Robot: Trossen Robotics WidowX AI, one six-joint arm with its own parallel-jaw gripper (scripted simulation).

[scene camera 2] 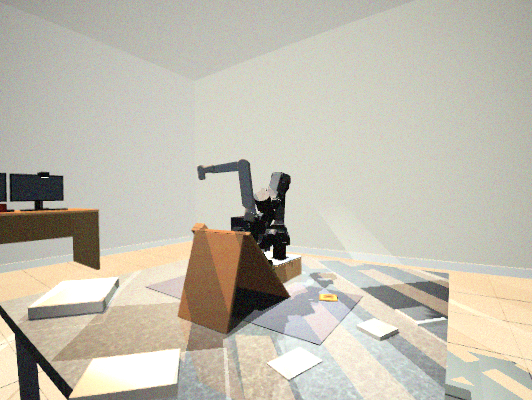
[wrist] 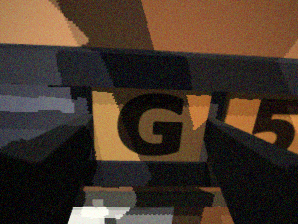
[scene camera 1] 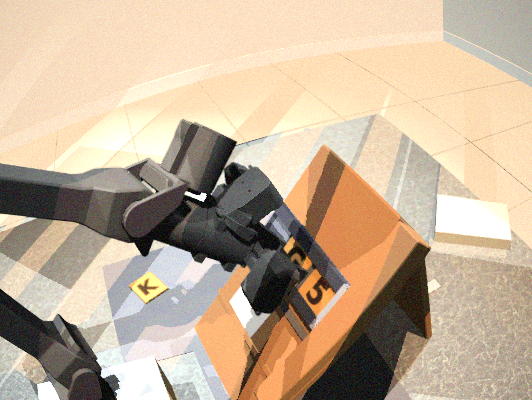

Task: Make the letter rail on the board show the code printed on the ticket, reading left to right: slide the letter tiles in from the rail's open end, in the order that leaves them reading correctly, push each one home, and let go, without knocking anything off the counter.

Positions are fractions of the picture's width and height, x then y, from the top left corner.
Scene:
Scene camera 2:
gripper: 0.46,0.64
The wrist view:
gripper: 0.50,0.56
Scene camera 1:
gripper: 0.56,0.65
white ticket: 0.47,0.80
white block: 0.87,0.55

